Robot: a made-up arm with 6 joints. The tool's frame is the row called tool. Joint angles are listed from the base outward.
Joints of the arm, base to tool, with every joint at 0 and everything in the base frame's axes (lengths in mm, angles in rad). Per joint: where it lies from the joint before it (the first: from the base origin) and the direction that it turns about. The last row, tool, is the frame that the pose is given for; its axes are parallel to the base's.
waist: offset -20 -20 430 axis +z
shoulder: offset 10 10 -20 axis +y
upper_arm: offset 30 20 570 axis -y
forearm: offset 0 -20 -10 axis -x
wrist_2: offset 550 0 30 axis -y
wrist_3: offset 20 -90 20 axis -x
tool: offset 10 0 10
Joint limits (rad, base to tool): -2.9..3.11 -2.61..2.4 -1..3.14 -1.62..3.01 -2..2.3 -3.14..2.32
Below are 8 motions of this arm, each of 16 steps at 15 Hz.
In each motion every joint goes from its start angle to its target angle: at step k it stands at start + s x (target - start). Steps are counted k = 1, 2, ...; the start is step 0. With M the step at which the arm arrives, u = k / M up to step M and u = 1 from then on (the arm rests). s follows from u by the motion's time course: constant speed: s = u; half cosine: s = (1 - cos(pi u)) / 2; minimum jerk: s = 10 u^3 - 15 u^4 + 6 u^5.
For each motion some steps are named. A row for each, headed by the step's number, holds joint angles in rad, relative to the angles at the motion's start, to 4 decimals.
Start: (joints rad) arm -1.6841 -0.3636 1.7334 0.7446 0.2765 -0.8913
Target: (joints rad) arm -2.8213 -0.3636 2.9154 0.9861 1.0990 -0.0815
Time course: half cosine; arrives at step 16
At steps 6, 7, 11, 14, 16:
6: -0.3510 0.0000 0.3648 0.0745 0.2539 0.2500
7: -0.4577 0.0000 0.4757 0.0972 0.3310 0.3259
11: -0.8845 0.0000 0.9193 0.1878 0.6397 0.6299
14: -1.0939 0.0000 1.1370 0.2323 0.7912 0.7790
16: -1.1372 0.0000 1.1820 0.2415 0.8225 0.8098

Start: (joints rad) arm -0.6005 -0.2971 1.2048 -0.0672 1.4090 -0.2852
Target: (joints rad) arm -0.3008 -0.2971 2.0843 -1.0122 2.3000 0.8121
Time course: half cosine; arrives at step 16
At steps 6, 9, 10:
6: 0.0925 0.0000 0.2715 -0.2917 0.2750 0.3387
9: 0.1791 0.0000 0.5255 -0.5647 0.5324 0.6557
10: 0.2072 0.0000 0.6080 -0.6533 0.6160 0.7586

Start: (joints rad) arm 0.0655 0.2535 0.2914 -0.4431 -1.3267 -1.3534
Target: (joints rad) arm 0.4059 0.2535 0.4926 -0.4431 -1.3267 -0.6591
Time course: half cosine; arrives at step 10
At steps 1, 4, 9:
1: 0.0083 0.0000 0.0049 0.0000 0.0000 0.0170
4: 0.1176 0.0000 0.0695 0.0000 0.0000 0.2399
9: 0.3321 0.0000 0.1963 0.0000 0.0000 0.6773

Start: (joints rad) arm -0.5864 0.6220 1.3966 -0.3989 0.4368 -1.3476
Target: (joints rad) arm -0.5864 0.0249 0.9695 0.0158 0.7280 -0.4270
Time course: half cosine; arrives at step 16
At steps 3, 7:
3: 0.0000 -0.0503 -0.0360 0.0349 0.0245 0.0776
7: 0.0000 -0.2403 -0.1719 0.1669 0.1172 0.3705

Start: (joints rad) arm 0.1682 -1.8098 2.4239 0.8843 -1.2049 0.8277
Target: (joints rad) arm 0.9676 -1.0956 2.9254 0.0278 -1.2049 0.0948
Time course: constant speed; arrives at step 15
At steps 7, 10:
7: 0.3731 0.3333 0.2340 -0.3997 0.0000 -0.3420
10: 0.5329 0.4761 0.3343 -0.5710 0.0000 -0.4886

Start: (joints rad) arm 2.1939 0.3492 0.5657 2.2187 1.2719 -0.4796
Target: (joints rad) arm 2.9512 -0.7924 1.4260 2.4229 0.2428 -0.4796
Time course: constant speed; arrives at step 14
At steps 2, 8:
2: 0.1082 -0.1631 0.1229 0.0292 -0.1470 0.0000
8: 0.4327 -0.6523 0.4916 0.1167 -0.5881 0.0000

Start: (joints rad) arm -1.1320 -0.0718 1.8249 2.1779 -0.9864 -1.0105
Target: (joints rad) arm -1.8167 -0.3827 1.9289 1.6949 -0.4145 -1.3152
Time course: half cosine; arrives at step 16
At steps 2, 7, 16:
2: -0.0261 -0.0118 0.0040 -0.0184 0.0218 -0.0116
7: -0.2756 -0.1251 0.0419 -0.1944 0.2302 -0.1226
16: -0.6847 -0.3109 0.1040 -0.4830 0.5719 -0.3047

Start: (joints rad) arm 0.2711 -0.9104 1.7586 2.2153 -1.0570 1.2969
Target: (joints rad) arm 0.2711 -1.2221 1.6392 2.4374 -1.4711 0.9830
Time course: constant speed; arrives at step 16
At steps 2, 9, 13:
2: 0.0000 -0.0390 -0.0149 0.0278 -0.0518 -0.0392
9: 0.0000 -0.1753 -0.0672 0.1249 -0.2329 -0.1766
13: 0.0000 -0.2533 -0.0970 0.1805 -0.3365 -0.2550

